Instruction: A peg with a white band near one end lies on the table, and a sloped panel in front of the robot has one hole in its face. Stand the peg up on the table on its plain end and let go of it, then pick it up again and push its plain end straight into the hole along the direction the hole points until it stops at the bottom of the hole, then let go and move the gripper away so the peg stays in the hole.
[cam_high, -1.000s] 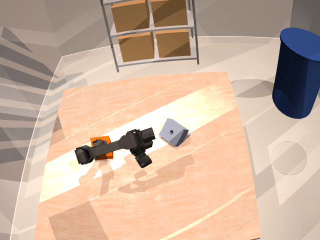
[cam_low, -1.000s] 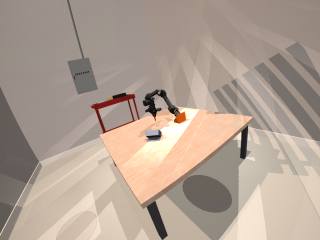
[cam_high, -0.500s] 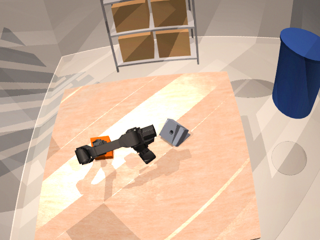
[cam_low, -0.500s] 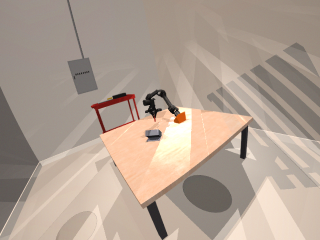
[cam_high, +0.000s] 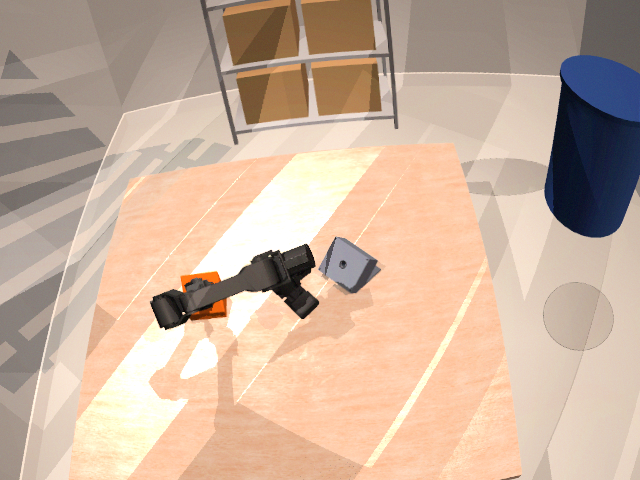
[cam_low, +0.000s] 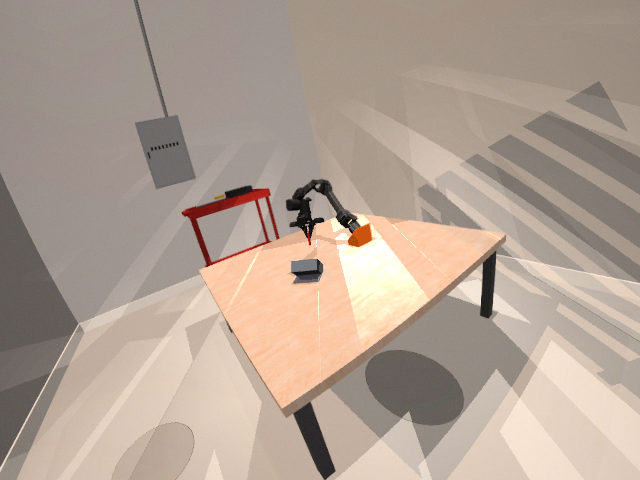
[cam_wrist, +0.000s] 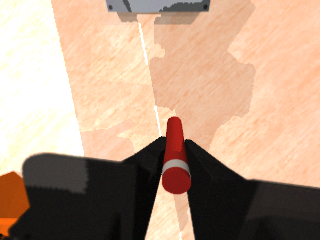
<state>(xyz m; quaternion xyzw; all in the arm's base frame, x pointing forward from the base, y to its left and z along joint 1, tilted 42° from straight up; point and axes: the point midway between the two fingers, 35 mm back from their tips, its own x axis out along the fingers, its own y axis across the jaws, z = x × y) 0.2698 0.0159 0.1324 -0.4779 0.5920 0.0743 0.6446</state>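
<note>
Right now my gripper tip is 17 cm to the right of the grey sloped panel, 13 cm short of it and 8 cm above it. From my gripper tip the other things lie so: red peg 2 cm above.
</note>
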